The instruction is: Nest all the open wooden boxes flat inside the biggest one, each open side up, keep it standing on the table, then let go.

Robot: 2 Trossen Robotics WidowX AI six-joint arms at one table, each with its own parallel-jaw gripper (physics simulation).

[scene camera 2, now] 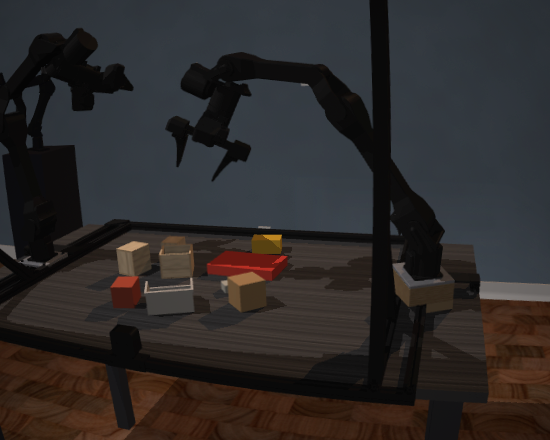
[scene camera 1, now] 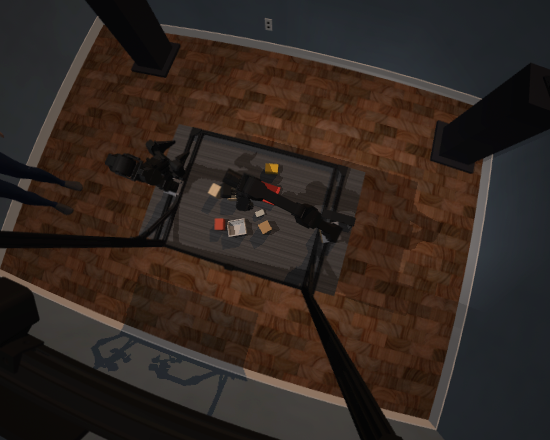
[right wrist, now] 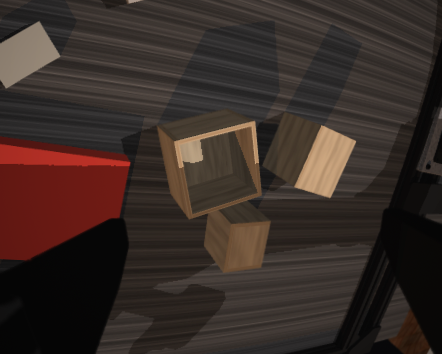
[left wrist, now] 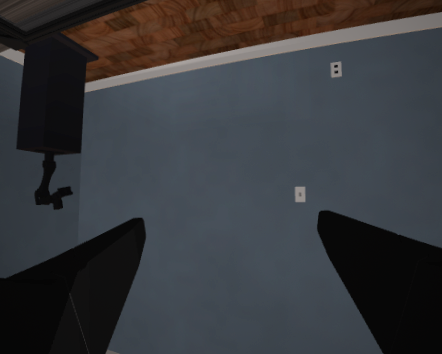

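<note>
An open wooden box (scene camera 2: pixel 176 266) (right wrist: pixel 176 175) stands open side up on the table. A whitish open box (scene camera 2: pixel 170 301) (scene camera 1: pixel 237 234) stands nearer the front, open side up. Three wood-coloured pieces show no opening: a pale one (scene camera 1: pixel 214 189) (scene camera 2: pixel 133 258) (right wrist: pixel 325 161), a small one (scene camera 2: pixel 173 240) (right wrist: pixel 247 246) against or close behind the wooden box, and a brown one (scene camera 1: pixel 265 227) (scene camera 2: pixel 247 292). My right gripper (scene camera 2: pixel 195 173) (right wrist: pixel 254 228) is open and empty, high above the table. My left gripper (scene camera 1: pixel 181 151) (left wrist: pixel 232 223) is open and empty, raised at the left, facing the wall.
A red slab (scene camera 1: pixel 272 188) (scene camera 2: pixel 247 264) (right wrist: pixel 60 210) lies right of the wooden box in scene camera 2. A yellow block (scene camera 1: pixel 271 168) (scene camera 2: pixel 267 244) is behind it. A red cube (scene camera 1: pixel 219 224) (scene camera 2: pixel 126 292) and small whitish block (scene camera 1: pixel 259 213) (scene camera 2: pixel 224 286) (right wrist: pixel 30 54) stand nearby. Black rails edge the table.
</note>
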